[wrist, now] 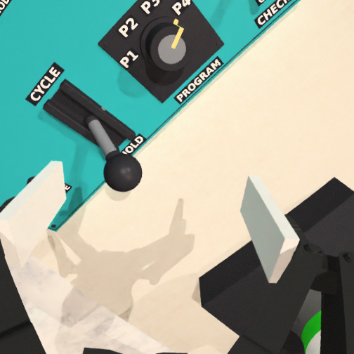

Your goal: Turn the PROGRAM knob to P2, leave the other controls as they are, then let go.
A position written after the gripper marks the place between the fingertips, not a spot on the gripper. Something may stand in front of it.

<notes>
In view: the gripper (pixel 154 187) and a cycle lever (pixel 122 172).
</notes>
